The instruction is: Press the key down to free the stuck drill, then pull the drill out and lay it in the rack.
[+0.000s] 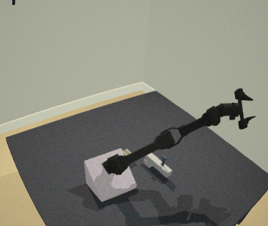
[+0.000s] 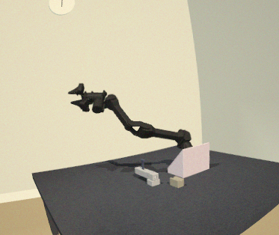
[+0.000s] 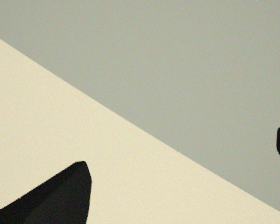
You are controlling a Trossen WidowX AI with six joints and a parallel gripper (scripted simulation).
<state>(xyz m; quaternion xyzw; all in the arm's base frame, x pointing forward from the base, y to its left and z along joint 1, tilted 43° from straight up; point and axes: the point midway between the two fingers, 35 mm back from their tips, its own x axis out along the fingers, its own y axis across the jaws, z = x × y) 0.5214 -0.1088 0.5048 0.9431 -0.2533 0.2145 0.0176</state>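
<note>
The key is 400 mm below my gripper tip, 320 mm to the left of it and 250 mm behind it. From my gripper tip the other things lie so: drill (440 mm below, 370 mm to the left, 250 mm behind); then white block (450 mm below, 360 mm to the left, 250 mm behind); then rack (530 mm to the left, 470 mm below, 310 mm behind).
</note>
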